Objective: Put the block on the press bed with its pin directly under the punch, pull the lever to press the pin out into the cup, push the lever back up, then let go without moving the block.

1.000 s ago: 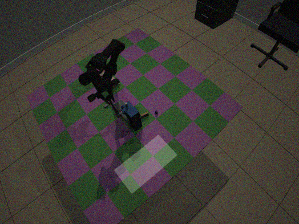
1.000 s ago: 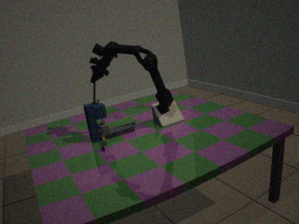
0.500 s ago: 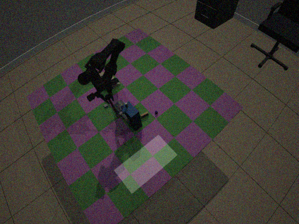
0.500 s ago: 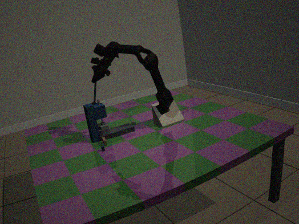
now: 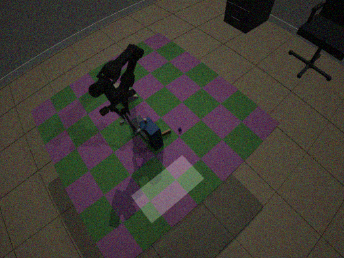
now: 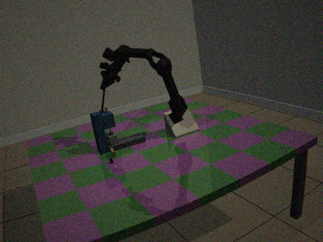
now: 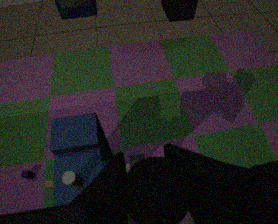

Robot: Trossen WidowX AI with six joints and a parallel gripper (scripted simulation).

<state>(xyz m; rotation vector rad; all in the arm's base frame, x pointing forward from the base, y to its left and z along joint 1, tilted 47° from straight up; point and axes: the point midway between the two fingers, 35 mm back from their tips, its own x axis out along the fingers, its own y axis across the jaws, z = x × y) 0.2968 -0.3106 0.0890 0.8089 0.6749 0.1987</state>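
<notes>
Right now the thin lever is 5 cm below my gripper tip and 1 cm to the left of it. Also, from my gripper tip: small purple piece (31 cm below, 23 cm to the left, 11 cm ahead); then small tan piece (30 cm below, 16 cm to the left, 6 cm ahead).
</notes>
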